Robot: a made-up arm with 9 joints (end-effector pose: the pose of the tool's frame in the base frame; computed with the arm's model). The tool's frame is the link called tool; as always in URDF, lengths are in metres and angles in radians. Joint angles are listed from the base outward.
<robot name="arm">
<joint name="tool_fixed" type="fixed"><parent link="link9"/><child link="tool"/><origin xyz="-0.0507 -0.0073 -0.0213" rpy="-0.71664 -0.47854 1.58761"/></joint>
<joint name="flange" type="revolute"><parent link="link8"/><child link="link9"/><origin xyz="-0.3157 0.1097 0.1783" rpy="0 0 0"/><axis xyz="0 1 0"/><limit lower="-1.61" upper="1.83" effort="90" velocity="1.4"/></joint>
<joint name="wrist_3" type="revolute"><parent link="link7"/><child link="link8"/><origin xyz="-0.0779 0.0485 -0.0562" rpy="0 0 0"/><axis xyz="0 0 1"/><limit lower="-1.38" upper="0.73" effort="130" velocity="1.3"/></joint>
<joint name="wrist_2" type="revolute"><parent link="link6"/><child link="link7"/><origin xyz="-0.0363 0.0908 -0.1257" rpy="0 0 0"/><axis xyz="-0.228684 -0.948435 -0.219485"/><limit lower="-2.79" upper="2.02" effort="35" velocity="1.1"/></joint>
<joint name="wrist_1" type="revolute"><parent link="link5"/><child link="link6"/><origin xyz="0.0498 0.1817 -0.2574" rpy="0 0 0"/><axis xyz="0.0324 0.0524 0.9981"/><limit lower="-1.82" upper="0.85" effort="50" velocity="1"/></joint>
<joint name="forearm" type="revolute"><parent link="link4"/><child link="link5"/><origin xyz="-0.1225 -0.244 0.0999" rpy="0 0 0"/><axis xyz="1 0 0"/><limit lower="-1.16" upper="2.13" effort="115" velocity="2.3"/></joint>
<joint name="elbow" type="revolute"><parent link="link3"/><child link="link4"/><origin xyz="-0.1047 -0.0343 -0.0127" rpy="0 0 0"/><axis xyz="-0.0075 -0.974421 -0.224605"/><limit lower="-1.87" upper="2.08" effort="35" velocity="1.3"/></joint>
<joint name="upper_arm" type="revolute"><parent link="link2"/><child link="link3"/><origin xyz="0.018 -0.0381 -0.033" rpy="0 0 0"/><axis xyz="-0.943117 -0.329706 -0.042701"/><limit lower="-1.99" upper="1.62" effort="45" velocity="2.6"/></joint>
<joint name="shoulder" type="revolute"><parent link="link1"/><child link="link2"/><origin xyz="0.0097 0.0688 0.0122" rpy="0 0 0"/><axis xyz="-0.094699 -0.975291 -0.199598"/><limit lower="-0.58" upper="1.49" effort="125" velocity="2.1"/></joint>
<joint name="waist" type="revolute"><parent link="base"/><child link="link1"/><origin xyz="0.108 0.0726 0.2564" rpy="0 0 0"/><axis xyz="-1 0 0"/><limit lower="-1.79" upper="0.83" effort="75" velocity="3.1"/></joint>
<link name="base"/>
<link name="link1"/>
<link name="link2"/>
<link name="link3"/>
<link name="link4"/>
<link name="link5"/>
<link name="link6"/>
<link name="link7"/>
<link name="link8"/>
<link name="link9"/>
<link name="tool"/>
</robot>
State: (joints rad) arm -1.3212 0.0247 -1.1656 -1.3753 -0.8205 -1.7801 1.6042 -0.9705 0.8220
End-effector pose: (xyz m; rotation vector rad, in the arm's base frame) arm -0.3068 0.8604 0.3106 0.4243 -1.0496 -0.4026
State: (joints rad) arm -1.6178 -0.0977 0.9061 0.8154 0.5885 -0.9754 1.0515 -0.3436 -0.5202
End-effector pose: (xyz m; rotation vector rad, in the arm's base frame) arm 0.3778 0.4203 0.6866 -1.0723 -0.5925 -1.4245
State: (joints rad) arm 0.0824 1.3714 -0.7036 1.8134 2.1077 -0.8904 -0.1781 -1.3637 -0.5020
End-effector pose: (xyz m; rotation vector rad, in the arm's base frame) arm -0.2126 -0.0586 -0.5738 1.3272 -2.3803 0.6590
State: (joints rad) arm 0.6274 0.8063 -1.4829 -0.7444 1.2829 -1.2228 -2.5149 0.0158 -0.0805
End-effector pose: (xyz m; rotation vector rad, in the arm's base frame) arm 0.1304 -0.0012 0.0093 -2.6191 -0.9062 1.0340
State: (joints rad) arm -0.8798 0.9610 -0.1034 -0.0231 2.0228 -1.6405 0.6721 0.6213 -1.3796
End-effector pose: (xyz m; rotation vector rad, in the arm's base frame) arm -0.5211 -0.2441 0.6389 -0.0372 -1.3776 -1.1006
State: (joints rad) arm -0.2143 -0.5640 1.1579 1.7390 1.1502 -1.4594 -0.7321 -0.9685 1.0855
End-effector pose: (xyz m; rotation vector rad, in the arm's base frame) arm -0.4274 0.1037 0.5180 1.5975 -0.1448 0.7208
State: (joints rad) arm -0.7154 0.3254 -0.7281 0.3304 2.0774 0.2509 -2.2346 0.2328 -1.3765
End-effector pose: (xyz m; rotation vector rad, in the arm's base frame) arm 0.0894 -0.3027 0.0583 -1.2825 1.1312 0.4004
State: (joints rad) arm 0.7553 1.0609 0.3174 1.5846 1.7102 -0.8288 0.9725 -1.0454 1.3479
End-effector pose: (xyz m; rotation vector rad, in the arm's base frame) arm -0.3021 -0.0828 -0.5432 1.4086 -1.5797 1.8301
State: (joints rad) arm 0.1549 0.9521 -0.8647 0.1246 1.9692 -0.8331 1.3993 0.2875 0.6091
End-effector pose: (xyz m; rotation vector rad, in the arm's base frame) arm -0.5878 -0.1052 0.7675 1.1617 -1.3733 0.0882
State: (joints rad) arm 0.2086 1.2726 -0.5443 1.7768 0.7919 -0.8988 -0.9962 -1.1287 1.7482
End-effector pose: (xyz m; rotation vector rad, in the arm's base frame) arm -0.2735 0.1391 -0.0490 1.6116 -0.7811 2.1685
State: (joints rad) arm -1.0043 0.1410 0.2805 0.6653 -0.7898 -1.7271 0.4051 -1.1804 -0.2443
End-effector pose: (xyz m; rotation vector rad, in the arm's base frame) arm 0.4973 -0.3215 0.0029 -1.3196 0.3913 -2.3590
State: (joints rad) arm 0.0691 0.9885 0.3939 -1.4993 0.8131 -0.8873 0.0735 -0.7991 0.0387
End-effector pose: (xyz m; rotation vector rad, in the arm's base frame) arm 0.4764 0.5441 0.3202 -0.4139 0.0390 -0.6858
